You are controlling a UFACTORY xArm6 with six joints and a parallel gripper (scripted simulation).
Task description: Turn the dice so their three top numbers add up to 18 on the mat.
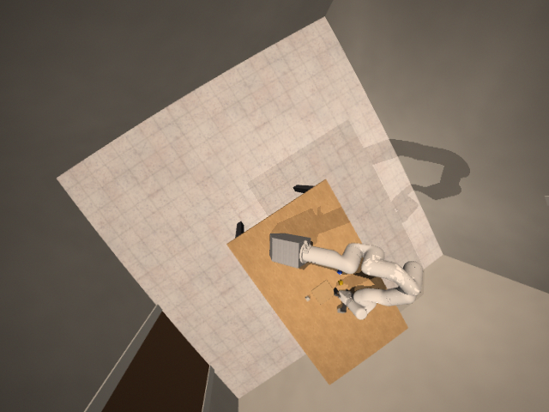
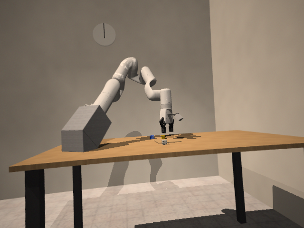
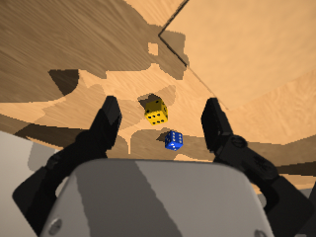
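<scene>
Right now the yellow die is 4 cm below my hand, 3 cm to the left of it and 3 cm behind it. The rest, counted from my hand: white die 23 cm to the right, 5 cm behind, 4 cm below; blue die 10 cm behind, 6 cm to the left, 4 cm below; tan mat 11 cm to the right, 5 cm below, 2 cm behind.
</scene>
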